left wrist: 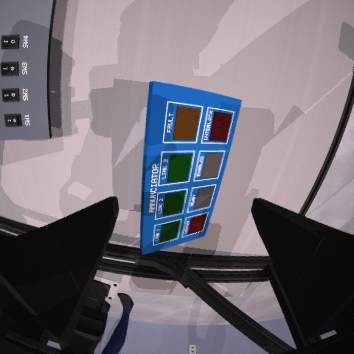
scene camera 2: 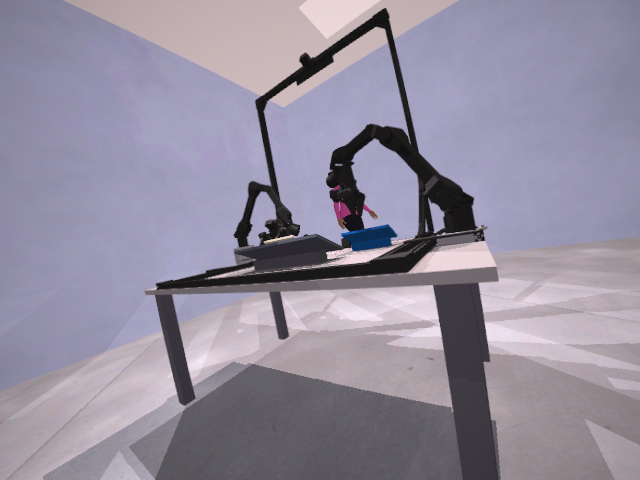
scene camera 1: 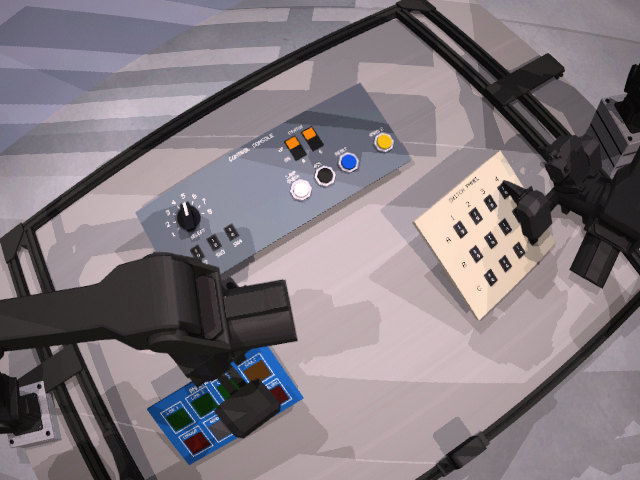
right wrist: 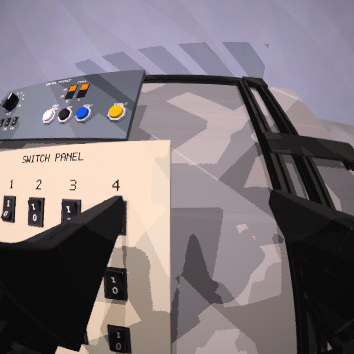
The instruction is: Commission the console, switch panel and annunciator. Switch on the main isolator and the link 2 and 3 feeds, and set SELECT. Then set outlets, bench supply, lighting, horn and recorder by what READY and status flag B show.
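Places are measured from the left arm's base along level axes (x ahead, y left, z up), in millimetres.
Where they show: left gripper, fingertip midpoint: (left wrist: 185, 204) (scene camera 2: 357, 216) (scene camera 1: 221, 378); right gripper, fingertip midpoint: (scene camera 1: 521, 165) (right wrist: 197, 199); left arm's base, origin of the base link: (left wrist: 96, 286) (scene camera 2: 461, 230) (scene camera 1: 25, 414); right arm's base, origin of the base link: (scene camera 2: 243, 247) (scene camera 1: 635, 116).
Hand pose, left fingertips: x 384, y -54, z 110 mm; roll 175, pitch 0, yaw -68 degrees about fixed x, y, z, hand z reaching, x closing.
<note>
Each offset is from my left fingertips to the centre of the thing. "pt": to the spot under its first point.
The grey console (scene camera 1: 268, 180) (right wrist: 100, 132) has a black SELECT knob @[2 mm ahead, 263 mm left, 54 mm down] (scene camera 1: 188, 217) with its pointer near 5. Both status flags show orange in their upper halves, flag B @[pt 212 mm ahead, 332 mm left, 57 mm down] (scene camera 1: 309, 135) included. The blue annunciator @[28 mm back, 5 mm right, 104 mm down] (scene camera 1: 156, 410) (left wrist: 152, 125) has a grey READY window @[39 mm back, 47 mm right, 90 mm down] (left wrist: 203, 198) and dull coloured windows. My left gripper (left wrist: 185, 204) is open above it, partly covering it in scene camera 1. The cream switch panel (scene camera 1: 478, 304) (right wrist: 150, 160) carries black rockers in rows A to C. My right gripper (right wrist: 197, 199) is open low at its column 4 side; one finger partly hides switch A4.
Black frame rails (scene camera 1: 206, 121) edge the table. White, black, blue @[255 mm ahead, 277 mm left, 78 mm down] (scene camera 1: 348, 162) and yellow @[319 mm ahead, 293 mm left, 78 mm down] (scene camera 1: 383, 141) buttons stand on the console. My left forearm (scene camera 1: 139, 299) covers the console's lower left corner in scene camera 1. A person in pink (scene camera 2: 342, 210) stands behind the table.
</note>
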